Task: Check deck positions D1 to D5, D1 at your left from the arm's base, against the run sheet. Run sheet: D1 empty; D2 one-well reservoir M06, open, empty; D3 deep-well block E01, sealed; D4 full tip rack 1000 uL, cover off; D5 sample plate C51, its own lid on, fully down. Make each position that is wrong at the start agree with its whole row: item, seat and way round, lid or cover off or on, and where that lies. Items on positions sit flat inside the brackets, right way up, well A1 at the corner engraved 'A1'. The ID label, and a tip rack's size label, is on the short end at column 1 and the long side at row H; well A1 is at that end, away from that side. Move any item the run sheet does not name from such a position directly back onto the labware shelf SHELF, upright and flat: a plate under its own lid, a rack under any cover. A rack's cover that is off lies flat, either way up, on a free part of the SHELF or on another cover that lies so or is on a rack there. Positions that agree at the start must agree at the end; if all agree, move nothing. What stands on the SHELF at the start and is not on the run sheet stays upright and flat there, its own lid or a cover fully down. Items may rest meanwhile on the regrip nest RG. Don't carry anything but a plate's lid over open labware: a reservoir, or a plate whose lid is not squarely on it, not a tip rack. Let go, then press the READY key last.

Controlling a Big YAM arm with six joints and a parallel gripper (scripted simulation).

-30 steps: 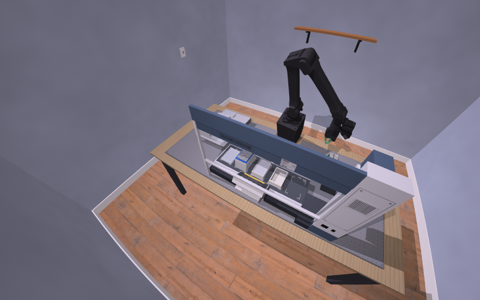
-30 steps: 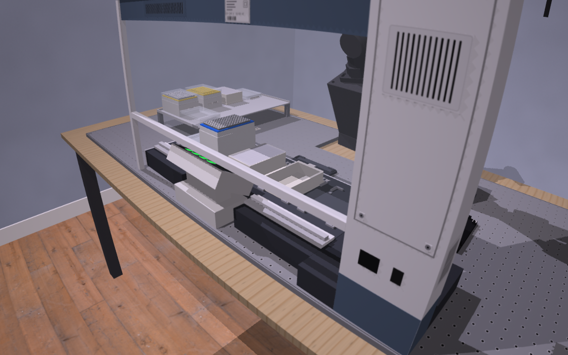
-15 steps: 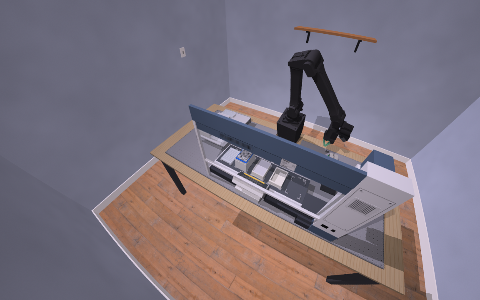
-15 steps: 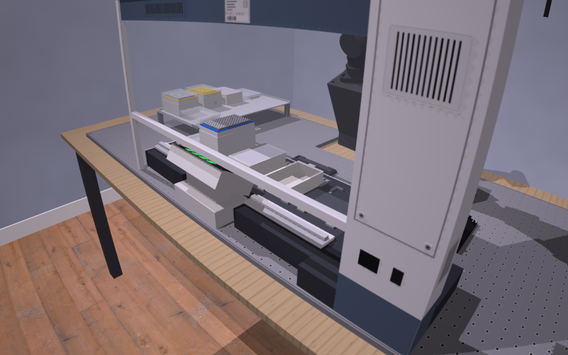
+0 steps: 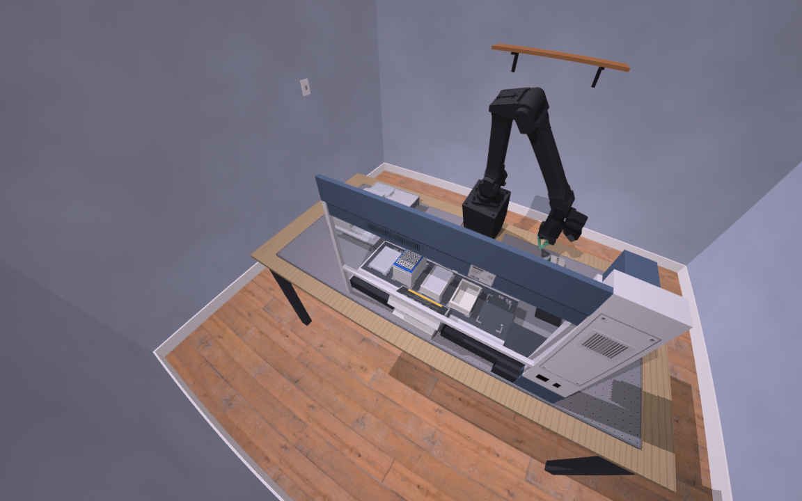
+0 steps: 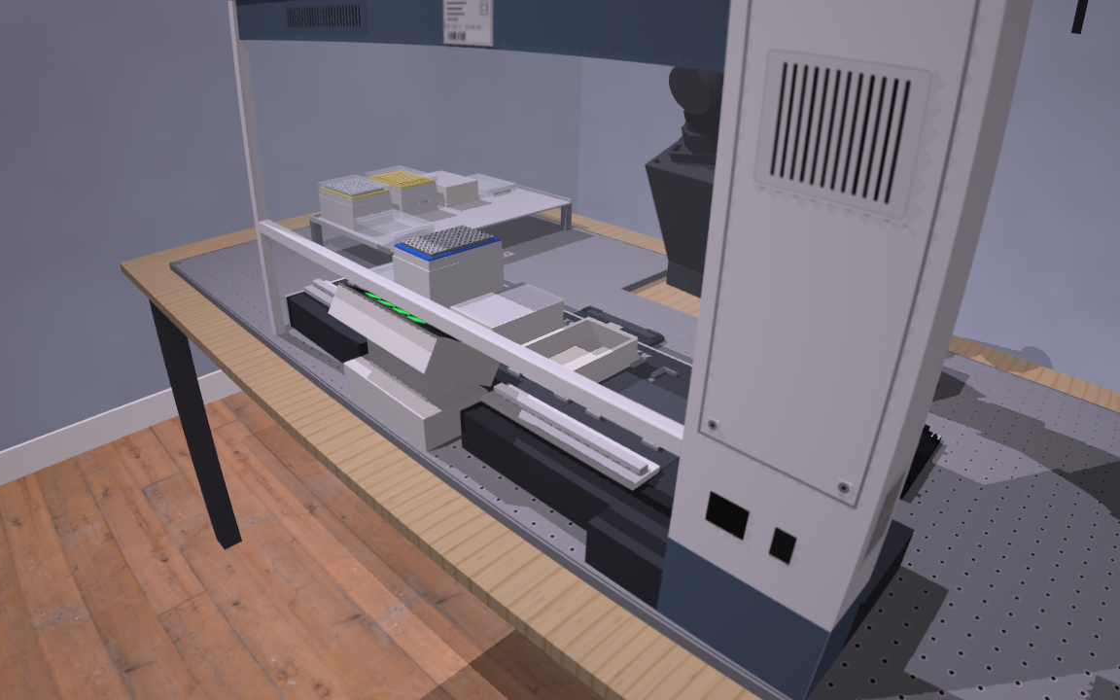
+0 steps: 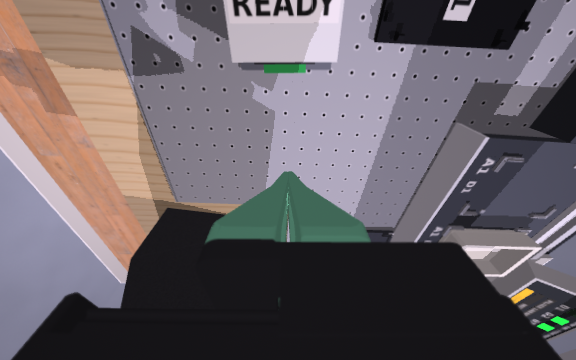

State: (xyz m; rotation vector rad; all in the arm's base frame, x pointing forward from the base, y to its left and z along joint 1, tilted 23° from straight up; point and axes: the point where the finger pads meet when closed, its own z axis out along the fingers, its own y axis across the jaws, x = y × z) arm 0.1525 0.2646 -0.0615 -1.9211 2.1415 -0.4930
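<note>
Now: the green ready key 10 mm ahead of my hand, 60 mm to the left of it and 80 mm below it. Also, from my hand: black pad marked LP1: 180 mm ahead, 100 mm to the left, 150 mm below; side tower: 510 mm ahead, 60 mm to the left, 120 mm above; regrip nest RG: 110 mm ahead, 320 mm to the right, 150 mm below.
</note>
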